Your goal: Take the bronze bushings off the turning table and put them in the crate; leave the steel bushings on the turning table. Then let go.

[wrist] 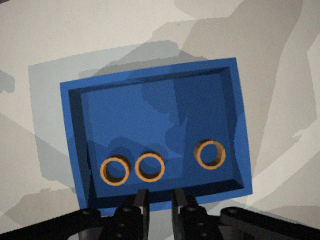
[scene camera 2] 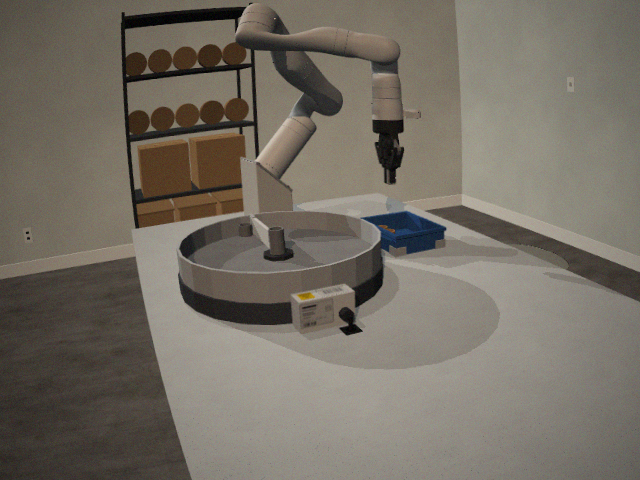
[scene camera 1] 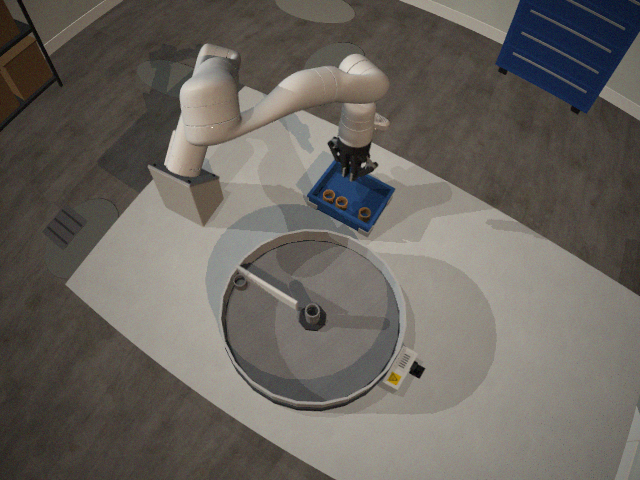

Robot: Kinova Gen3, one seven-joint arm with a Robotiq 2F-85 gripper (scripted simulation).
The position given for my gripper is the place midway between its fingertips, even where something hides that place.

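Blue crate [scene camera 1: 366, 191], [wrist: 168, 109], [scene camera 2: 403, 242] visible. Also visible: my gripper [scene camera 2: 389, 183], [wrist: 160, 203], [scene camera 1: 349, 177].
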